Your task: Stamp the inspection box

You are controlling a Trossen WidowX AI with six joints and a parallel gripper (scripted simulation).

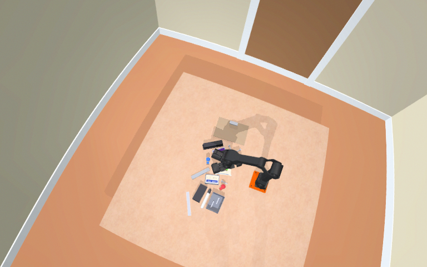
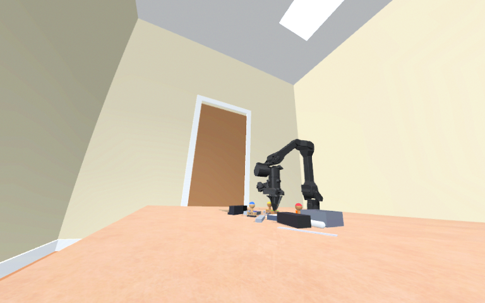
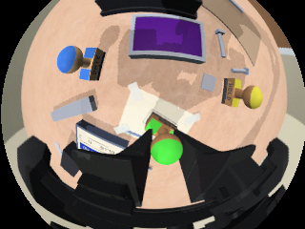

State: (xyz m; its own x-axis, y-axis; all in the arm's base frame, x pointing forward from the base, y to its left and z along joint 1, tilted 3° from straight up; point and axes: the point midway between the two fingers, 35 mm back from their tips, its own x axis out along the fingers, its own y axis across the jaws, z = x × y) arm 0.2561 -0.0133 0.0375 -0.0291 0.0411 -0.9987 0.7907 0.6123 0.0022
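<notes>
The green-knobbed stamp lies right at my gripper tip. Also, from my gripper tip: cream card 3 cm below; blue-white box 5 cm ahead, 10 cm to the left, 1 cm below; yellow-knobbed stamp 5 cm behind, 11 cm to the right, 1 cm below.
</notes>
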